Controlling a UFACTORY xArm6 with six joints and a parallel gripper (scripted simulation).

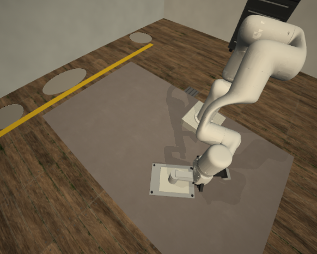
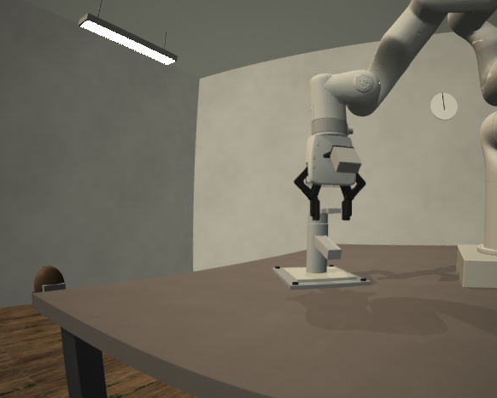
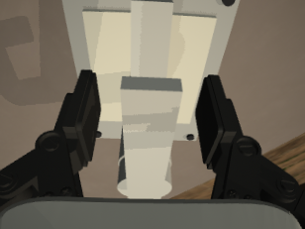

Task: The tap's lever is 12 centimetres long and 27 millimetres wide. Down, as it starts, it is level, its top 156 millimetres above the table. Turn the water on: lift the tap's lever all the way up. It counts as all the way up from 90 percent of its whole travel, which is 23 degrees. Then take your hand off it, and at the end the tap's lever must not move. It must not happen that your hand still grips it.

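My hand is 5 cm to the left of the tap lever, 4 cm short of it and 1 cm above it. From my hand the other things lie so: base plate (14 cm below, 8 cm to the right, 6 cm ahead).
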